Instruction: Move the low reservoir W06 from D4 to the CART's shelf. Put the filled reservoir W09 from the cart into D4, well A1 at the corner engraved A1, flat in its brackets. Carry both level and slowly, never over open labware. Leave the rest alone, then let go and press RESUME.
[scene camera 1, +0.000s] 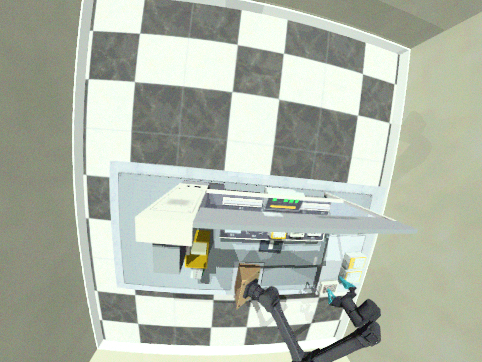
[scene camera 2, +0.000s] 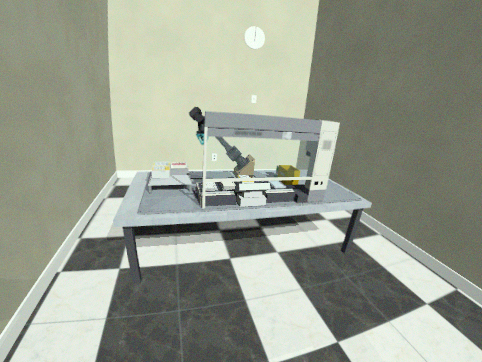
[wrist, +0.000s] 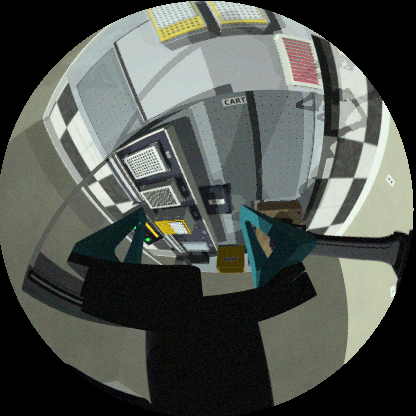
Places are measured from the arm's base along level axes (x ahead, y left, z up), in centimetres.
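Pixels of known places: gripper, fingertip midpoint: (scene camera 1: 333, 282) (scene camera 2: 203, 144) (wrist: 192, 210); arm's base at its link origin: (scene camera 1: 249, 287).
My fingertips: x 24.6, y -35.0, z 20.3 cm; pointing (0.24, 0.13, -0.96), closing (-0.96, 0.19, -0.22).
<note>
Ahead of a thing's pixels: the offset from my fingertips to its middle. "*": to the spot under its first point.
The filled reservoir @[dx -20.7, dy -20.5, dz -22.3 cm] (scene camera 1: 328, 288) (scene camera 2: 178, 165) (wrist: 301, 61), white with red liquid in rows, lies on the cart's shelf (scene camera 2: 170, 181) (wrist: 237, 65), near one end. A white ribbed reservoir @[dx +19.2, dy +17.1, dz -22.7 cm] (wrist: 160, 196) sits on the deck between a white plate and a yellow-edged box; it looks like W06, but its slot label is unreadable. My gripper (scene camera 1: 335, 284) (scene camera 2: 201, 141) (wrist: 192, 210) is open and empty, high above the cart end of the bench. It touches no labware. The RESUME lettering cannot be made out in these views.
Two yellow-edged tip boxes @[* dx +1.6, dy -26.1, dz -16.8 cm] (wrist: 180, 25) (wrist: 239, 14) share the cart's shelf. The deck holds a white plate @[dx +20.9, dy +4.8, dz -23.6 cm] (wrist: 145, 161) and a yellow-edged box @[dx +17.5, dy +29.4, dz -21.1 cm] (wrist: 172, 227). A grey hood panel (scene camera 1: 300, 220) (scene camera 2: 260, 122) overhangs the deck. A yellow bin @[dx -5.6, dy +70.0, dz -23.1 cm] (scene camera 1: 204, 242) (scene camera 2: 288, 175) (wrist: 230, 259) stands beyond.
</note>
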